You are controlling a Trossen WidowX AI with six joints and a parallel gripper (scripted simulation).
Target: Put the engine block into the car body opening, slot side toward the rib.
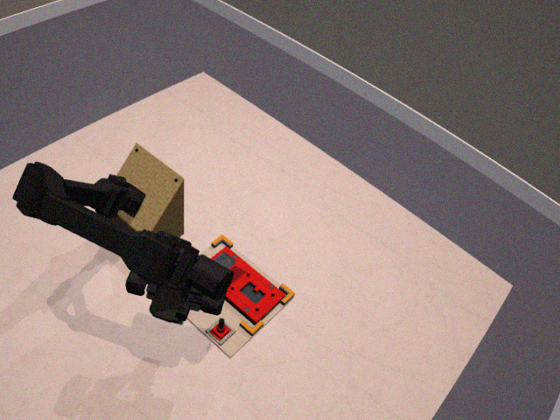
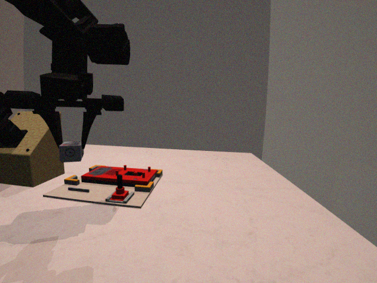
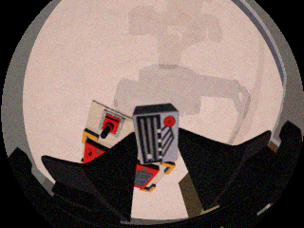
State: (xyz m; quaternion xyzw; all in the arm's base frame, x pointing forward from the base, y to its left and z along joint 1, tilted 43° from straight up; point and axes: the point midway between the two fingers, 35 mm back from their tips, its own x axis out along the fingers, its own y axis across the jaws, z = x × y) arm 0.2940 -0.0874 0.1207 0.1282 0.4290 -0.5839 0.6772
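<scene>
Now: the black peg 100 mm below my gripper tip, 70 mm to the left of it and 60 mm ahead of it. Round my gripper tip: grey engine block (10 mm below).
</scene>
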